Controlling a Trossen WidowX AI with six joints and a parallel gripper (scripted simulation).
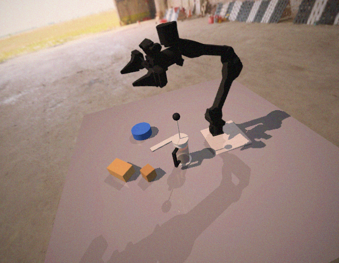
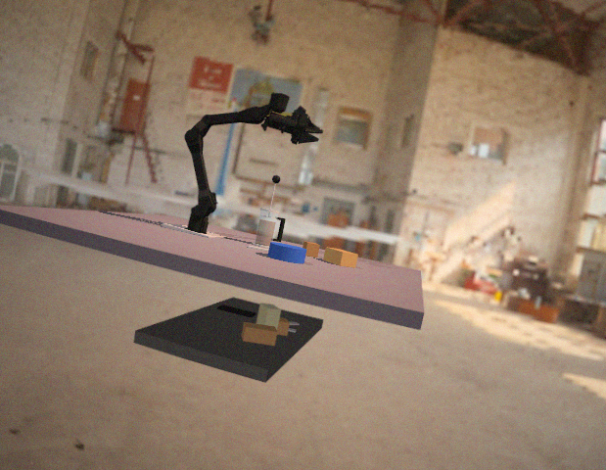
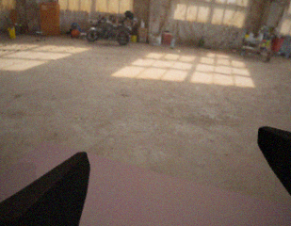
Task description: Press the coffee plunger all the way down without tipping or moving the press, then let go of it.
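Right now my gripper tip is 320 mm above the coffee press, 130 mm past it and 20 mm to the right of it. From my gripper tip the other things lie so: orange cube 430 mm below, 50 mm to the left, 40 mm ahead; then blue disc 430 mm below, 280 mm to the right, 50 mm ahead.
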